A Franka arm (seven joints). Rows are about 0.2 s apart.
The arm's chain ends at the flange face. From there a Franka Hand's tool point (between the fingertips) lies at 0.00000 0.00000 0.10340 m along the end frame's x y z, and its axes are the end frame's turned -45 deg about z.
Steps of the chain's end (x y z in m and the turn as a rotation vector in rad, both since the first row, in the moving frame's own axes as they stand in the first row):
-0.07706 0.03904 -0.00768 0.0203 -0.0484 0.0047
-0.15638 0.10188 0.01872 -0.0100 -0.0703 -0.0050
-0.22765 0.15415 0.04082 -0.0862 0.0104 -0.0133
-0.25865 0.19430 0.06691 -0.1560 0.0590 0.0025
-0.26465 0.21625 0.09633 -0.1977 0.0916 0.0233
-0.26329 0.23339 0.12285 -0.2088 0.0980 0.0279
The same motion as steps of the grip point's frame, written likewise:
-0.08414 -0.03191 -0.00782 0.0486 -0.0199 0.0047
-0.18849 -0.04293 0.01846 0.0426 -0.0568 -0.0050
-0.27546 -0.04488 0.04043 -0.0683 -0.0536 -0.0133
-0.32736 -0.02986 0.06548 -0.1520 -0.0686 0.0025
-0.34799 -0.01333 0.09389 -0.2046 -0.0750 0.0233
-0.35955 0.00098 0.12011 -0.2169 -0.0783 0.0279

